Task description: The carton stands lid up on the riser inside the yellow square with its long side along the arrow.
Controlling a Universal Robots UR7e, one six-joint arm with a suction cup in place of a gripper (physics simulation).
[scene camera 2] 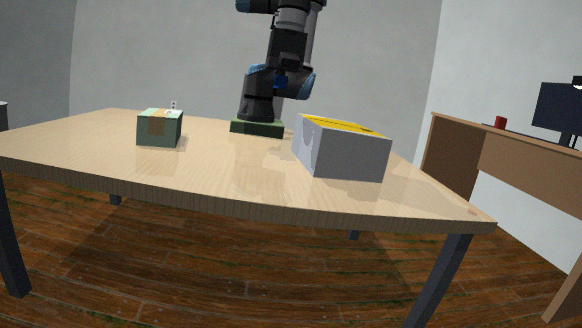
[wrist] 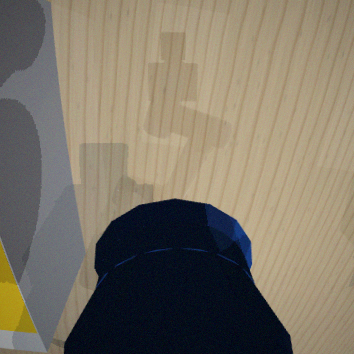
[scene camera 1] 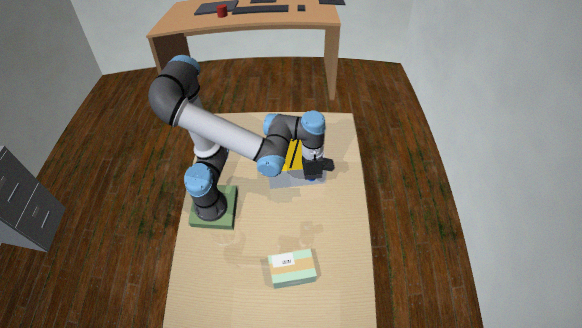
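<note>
The carton (scene camera 1: pixel 292 268) (scene camera 2: pixel 159 130) is mint green with a tan tape band. It stands flat on the table, apart from the riser, with a white barcode label on its top face. Its long side lies across the arrow's direction. The grey riser (scene camera 1: pixel 280 182) (scene camera 2: pixel 352 155) (wrist: pixel 52 125) bears the yellow square (scene camera 1: pixel 298 161) (scene camera 2: pixel 345 124) (wrist: pixel 10 305) with a black arrow, partly hidden by the arm in scene camera 1. My gripper (scene camera 1: pixel 312 179) (scene camera 2: pixel 281 82) (wrist: pixel 175 225), a blue suction cup, is open and holds nothing. It hangs above the table beside the riser.
The arm's green base block (scene camera 1: pixel 227 215) (scene camera 2: pixel 256 129) stands at one long edge of the table (scene camera 1: pixel 215 295) (scene camera 2: pixel 225 175). A brown desk (scene camera 1: pixel 260 25) (scene camera 2: pixel 452 165) with a red cup (scene camera 1: pixel 222 10) (scene camera 2: pixel 500 122) stands beyond. A grey cabinet (scene camera 1: pixel 30 210) stands off to the left.
</note>
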